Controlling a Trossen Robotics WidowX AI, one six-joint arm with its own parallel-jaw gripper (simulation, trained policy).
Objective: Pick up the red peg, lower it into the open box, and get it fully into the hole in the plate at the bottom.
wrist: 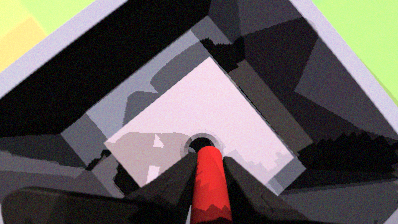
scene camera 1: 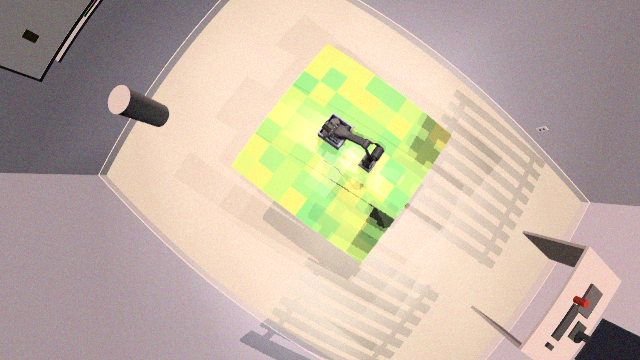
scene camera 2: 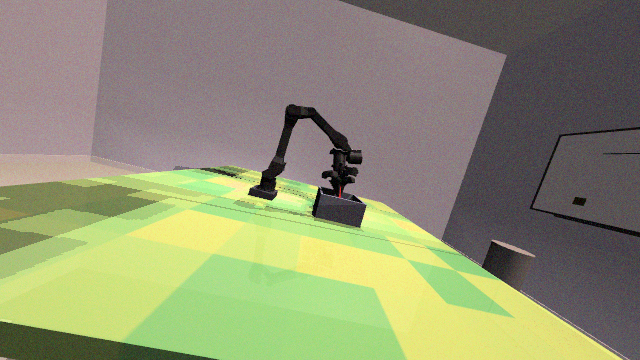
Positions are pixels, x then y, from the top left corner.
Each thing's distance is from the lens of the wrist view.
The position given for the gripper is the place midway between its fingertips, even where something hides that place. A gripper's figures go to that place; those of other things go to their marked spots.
gripper [wrist: 209, 162]: 12 cm
dark box [wrist: 75, 89]: 16 cm
